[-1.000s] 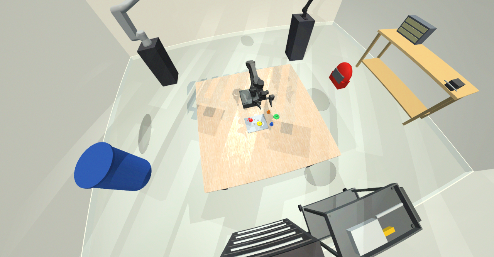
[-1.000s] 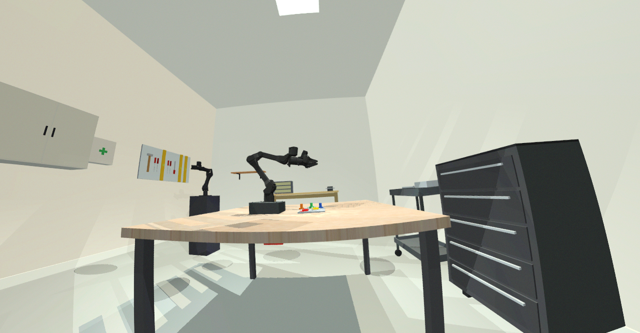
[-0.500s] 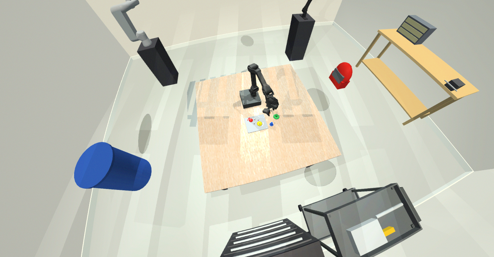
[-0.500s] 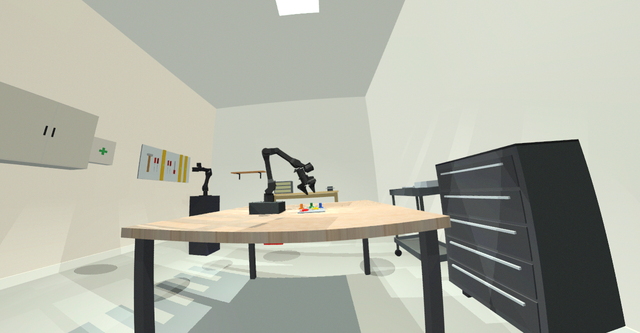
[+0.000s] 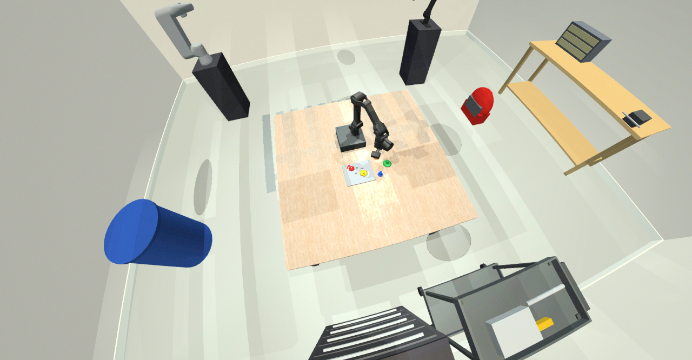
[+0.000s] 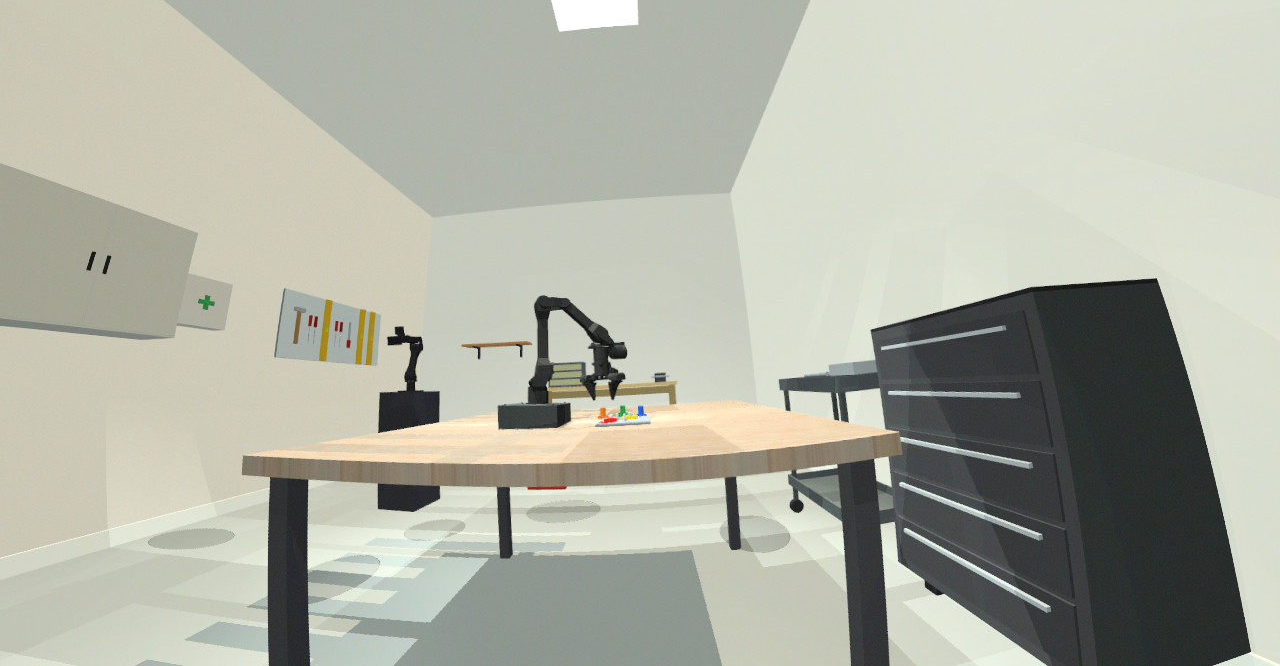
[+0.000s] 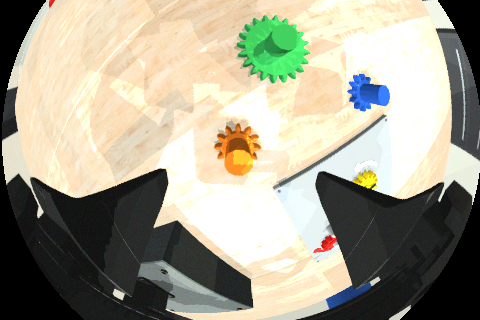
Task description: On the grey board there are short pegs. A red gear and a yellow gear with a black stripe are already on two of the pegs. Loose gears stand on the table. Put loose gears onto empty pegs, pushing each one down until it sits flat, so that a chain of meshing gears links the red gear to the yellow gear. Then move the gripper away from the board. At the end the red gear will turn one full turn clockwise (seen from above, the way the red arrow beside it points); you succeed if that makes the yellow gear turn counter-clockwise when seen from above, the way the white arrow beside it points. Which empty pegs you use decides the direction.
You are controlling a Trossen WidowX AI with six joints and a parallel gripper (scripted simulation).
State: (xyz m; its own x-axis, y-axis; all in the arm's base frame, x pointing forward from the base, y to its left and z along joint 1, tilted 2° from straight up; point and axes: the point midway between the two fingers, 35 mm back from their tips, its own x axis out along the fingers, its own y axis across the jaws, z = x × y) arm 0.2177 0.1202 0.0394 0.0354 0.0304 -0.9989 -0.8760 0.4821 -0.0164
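Right now my gripper tip is 50 mm above the orange gear. Also, from my gripper tip: green gear (70 mm ahead, 60 mm to the left, 50 mm below); grey board (100 mm ahead, 160 mm to the right, 60 mm below); blue gear (140 mm ahead, 10 mm to the right, 50 mm below).
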